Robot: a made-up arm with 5 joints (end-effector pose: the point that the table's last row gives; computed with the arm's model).
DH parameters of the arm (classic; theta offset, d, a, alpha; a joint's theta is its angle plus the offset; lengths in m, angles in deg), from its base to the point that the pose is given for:
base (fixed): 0 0 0.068 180
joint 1: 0 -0.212 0.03 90
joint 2: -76.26 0 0.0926 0
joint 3: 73.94 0 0.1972 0
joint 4: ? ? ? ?
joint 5: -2.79 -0.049 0 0
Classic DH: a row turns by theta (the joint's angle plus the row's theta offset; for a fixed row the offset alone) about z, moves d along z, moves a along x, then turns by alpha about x.
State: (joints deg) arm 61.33 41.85 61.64 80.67 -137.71
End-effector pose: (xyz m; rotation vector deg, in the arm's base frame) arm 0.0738 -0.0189 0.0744 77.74 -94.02 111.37
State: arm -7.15 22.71 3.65 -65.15 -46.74
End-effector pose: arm 0.3694 0.0338 0.2368 61.96 -114.88 -22.61
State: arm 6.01 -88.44 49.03 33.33 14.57
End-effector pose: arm 0.2034 -0.0183 0.3729 -14.86 -94.95 4.35
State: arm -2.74 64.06 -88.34 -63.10 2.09
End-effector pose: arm 0.3669 0.0103 0.3688 5.32 -177.29 0.07
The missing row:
joint 4: -87.67 -0.004 0 90
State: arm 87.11 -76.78 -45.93 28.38 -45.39
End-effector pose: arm 0.0555 0.1690 0.4643 59.40 168.06 -6.22
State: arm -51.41 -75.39 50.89 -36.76 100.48
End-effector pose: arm 0.1635 0.1132 0.3879 -65.78 -153.92 41.35
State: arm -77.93 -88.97 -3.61 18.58 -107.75
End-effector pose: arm 0.0588 -0.0623 0.4792 164.06 12.15 -6.50
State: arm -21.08 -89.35 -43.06 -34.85 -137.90
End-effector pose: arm -0.1604 -0.0923 0.3859 -116.51 18.69 -81.49
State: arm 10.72 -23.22 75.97 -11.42 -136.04
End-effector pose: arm 0.2413 -0.0369 0.1190 58.11 -28.28 -137.92
